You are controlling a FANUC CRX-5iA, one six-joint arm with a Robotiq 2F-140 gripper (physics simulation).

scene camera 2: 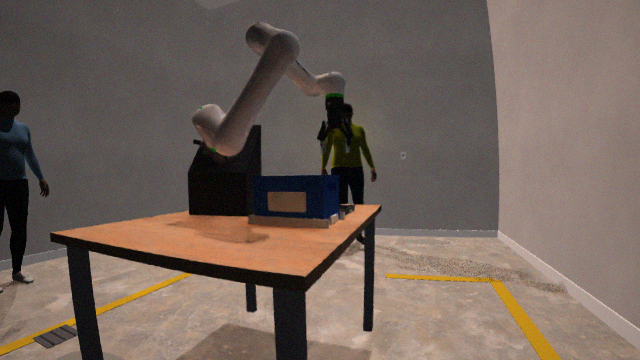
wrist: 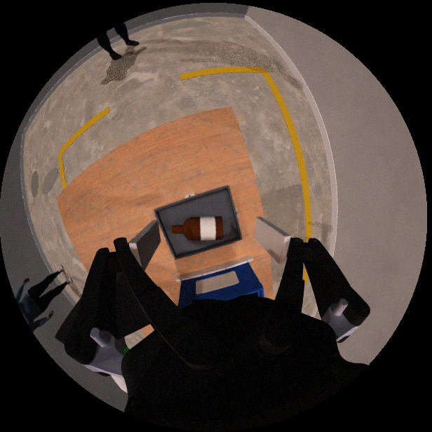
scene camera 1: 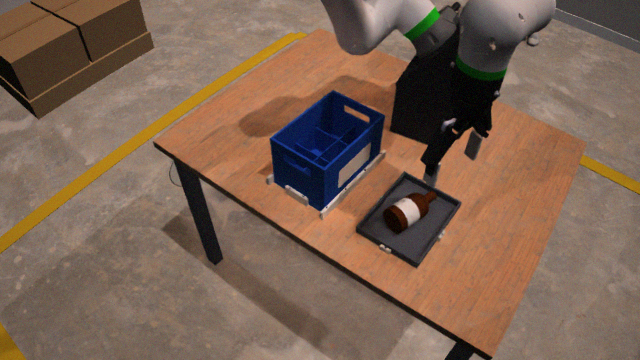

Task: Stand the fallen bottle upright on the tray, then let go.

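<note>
The brown bottle with a white label lies on its side on the dark grey tray. In scene camera 1 its neck points to the upper right, in the wrist view to the left. The bottle does not show in scene camera 2, where part of the tray shows behind the crate. My gripper is open and empty, pointing down, above the table near the tray. In the wrist view the bottle and tray appear between the wide-apart fingers, well beyond the fingertips.
A blue divided crate stands beside the tray, with pale rails along its base. The black robot pedestal stands behind on the wooden table. Cardboard boxes stand on the floor beyond the table.
</note>
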